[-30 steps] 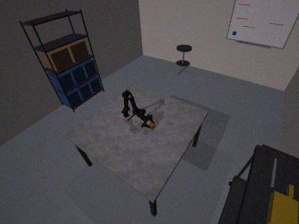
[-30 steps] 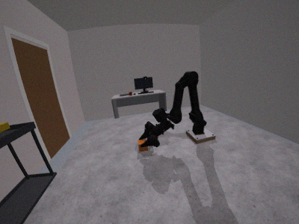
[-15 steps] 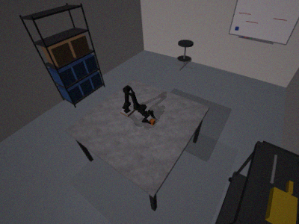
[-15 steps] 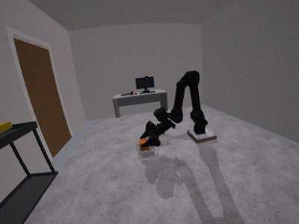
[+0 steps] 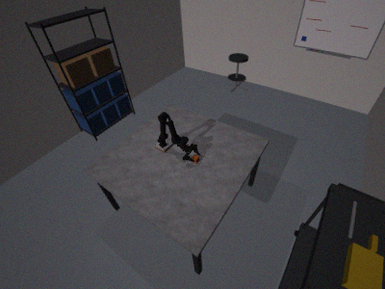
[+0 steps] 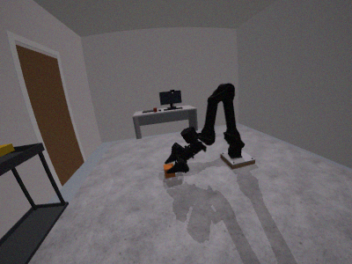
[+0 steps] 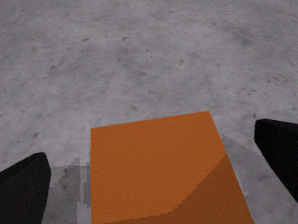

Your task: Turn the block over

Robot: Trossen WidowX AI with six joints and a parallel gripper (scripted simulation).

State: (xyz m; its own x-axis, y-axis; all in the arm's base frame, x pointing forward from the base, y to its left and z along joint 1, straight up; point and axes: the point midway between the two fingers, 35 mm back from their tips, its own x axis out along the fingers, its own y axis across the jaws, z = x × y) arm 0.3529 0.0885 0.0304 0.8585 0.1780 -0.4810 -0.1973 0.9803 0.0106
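The orange block is 3 cm behind my gripper tip, 2 cm below it and 1 cm to the right of it.
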